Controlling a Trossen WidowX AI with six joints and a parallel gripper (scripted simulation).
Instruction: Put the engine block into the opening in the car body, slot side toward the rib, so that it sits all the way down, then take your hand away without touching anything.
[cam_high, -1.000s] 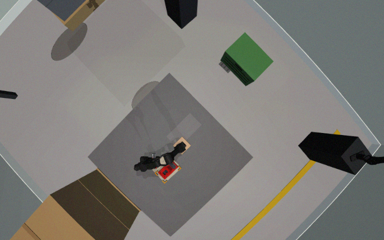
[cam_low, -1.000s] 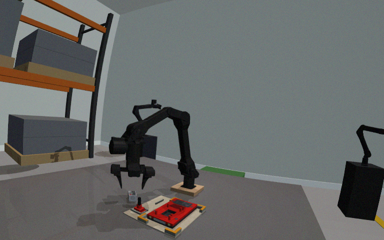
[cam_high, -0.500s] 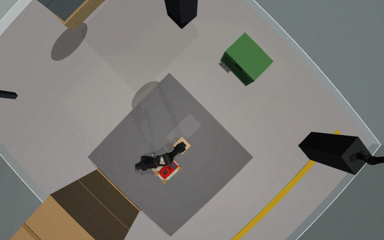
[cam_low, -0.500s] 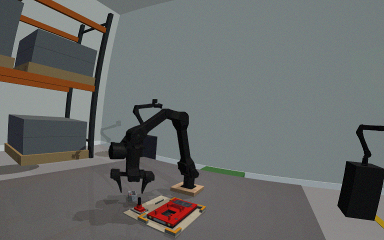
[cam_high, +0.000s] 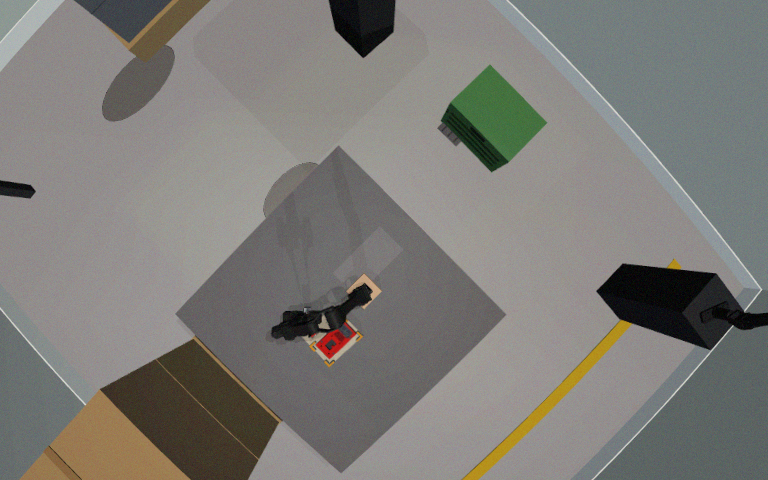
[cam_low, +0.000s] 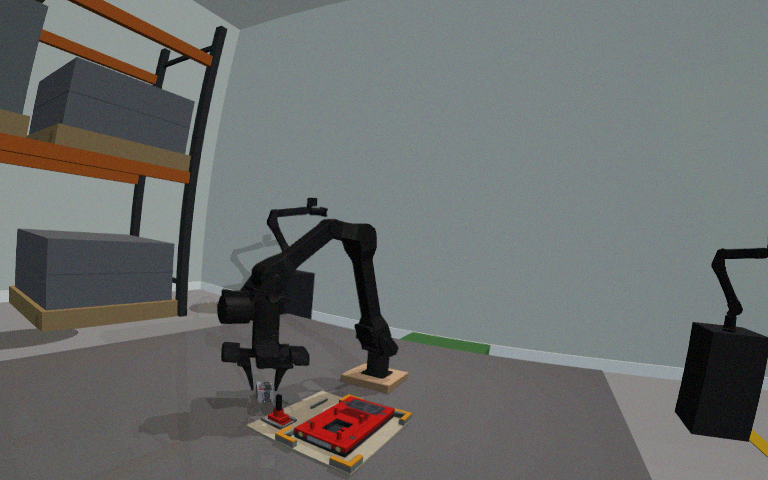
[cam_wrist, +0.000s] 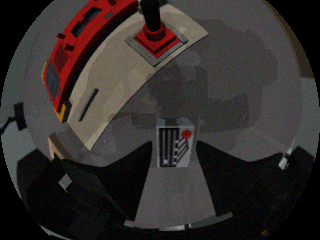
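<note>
My gripper tip is now 60 mm short of the black post, 100 mm to the right of it and 20 mm below it. Also, from my gripper tip: engine block 10 mm below.
</note>
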